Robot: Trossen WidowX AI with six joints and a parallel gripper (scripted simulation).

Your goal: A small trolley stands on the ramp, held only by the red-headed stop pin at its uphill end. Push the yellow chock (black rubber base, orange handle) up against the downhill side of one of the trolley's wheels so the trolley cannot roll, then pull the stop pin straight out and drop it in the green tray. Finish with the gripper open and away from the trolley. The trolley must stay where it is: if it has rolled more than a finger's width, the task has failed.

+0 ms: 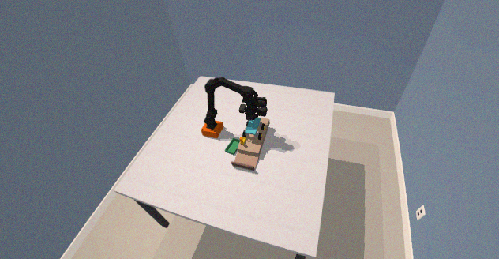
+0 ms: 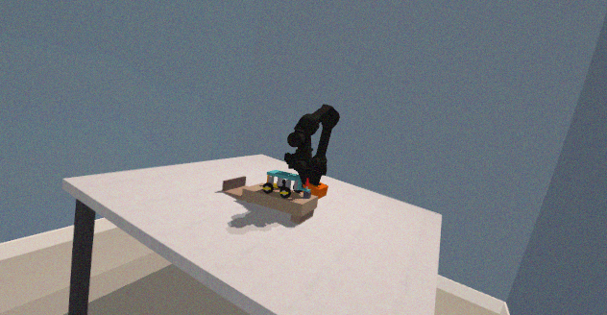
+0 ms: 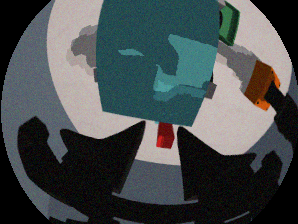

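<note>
The red-headed stop pin is 10 mm below my gripper tip. Also, from my gripper tip: ramp 20 mm ahead, 100 mm to the right, 90 mm below; yellow chock 20 mm behind, 180 mm to the right, 60 mm below; teal trolley 20 mm ahead, 90 mm to the right, 30 mm below.
</note>
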